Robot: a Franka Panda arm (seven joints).
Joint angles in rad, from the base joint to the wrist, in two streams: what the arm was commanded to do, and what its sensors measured. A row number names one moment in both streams.
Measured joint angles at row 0:
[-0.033 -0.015 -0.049 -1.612 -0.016 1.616 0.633]
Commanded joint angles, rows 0 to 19:
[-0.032 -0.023 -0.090 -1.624 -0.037 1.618 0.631]
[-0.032 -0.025 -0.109 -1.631 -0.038 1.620 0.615]
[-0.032 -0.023 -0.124 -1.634 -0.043 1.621 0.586]
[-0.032 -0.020 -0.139 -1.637 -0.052 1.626 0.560]
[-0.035 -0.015 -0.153 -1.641 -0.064 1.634 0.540]
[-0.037 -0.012 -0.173 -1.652 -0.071 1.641 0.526]
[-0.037 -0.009 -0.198 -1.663 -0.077 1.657 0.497]
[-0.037 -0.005 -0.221 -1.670 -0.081 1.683 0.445]
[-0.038 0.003 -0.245 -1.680 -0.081 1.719 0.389]
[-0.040 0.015 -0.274 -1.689 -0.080 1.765 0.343]
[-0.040 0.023 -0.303 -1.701 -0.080 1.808 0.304]
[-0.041 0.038 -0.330 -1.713 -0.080 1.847 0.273]
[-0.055 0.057 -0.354 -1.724 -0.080 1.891 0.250]
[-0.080 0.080 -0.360 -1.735 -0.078 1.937 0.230]
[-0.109 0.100 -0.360 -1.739 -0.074 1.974 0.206]
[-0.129 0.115 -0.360 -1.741 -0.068 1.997 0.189]
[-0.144 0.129 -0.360 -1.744 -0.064 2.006 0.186]
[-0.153 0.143 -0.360 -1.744 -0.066 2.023 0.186]
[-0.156 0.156 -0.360 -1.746 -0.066 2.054 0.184]
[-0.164 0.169 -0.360 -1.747 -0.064 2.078 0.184]
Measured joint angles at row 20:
[-0.146 0.141 -0.372 -1.745 -0.066 2.013 0.192]
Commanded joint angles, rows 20 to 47:
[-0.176 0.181 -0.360 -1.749 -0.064 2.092 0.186]
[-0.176 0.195 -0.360 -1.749 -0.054 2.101 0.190]
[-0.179 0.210 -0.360 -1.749 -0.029 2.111 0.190]
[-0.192 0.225 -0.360 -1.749 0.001 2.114 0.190]
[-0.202 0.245 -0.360 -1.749 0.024 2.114 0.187]
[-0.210 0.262 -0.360 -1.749 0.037 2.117 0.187]
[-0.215 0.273 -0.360 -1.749 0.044 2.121 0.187]
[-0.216 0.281 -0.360 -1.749 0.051 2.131 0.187]
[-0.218 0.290 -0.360 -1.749 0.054 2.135 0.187]
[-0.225 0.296 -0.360 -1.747 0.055 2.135 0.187]
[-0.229 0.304 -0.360 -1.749 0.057 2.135 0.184]
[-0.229 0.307 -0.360 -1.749 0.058 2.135 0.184]
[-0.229 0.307 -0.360 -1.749 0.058 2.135 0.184]
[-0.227 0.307 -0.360 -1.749 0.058 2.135 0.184]
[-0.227 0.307 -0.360 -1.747 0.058 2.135 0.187]
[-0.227 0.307 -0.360 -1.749 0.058 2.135 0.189]
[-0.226 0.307 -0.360 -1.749 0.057 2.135 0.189]
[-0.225 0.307 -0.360 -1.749 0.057 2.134 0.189]
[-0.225 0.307 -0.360 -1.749 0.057 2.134 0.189]
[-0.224 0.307 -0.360 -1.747 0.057 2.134 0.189]
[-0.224 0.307 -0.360 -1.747 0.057 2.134 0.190]
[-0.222 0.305 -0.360 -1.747 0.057 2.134 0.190]
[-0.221 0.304 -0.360 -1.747 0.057 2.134 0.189]
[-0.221 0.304 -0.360 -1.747 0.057 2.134 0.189]
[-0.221 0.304 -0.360 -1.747 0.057 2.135 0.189]
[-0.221 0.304 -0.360 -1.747 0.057 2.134 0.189]
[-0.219 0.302 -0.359 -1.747 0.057 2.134 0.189]
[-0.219 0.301 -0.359 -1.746 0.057 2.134 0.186]
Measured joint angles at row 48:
[-0.217 0.300 -0.370 -1.743 0.041 2.122 0.192]
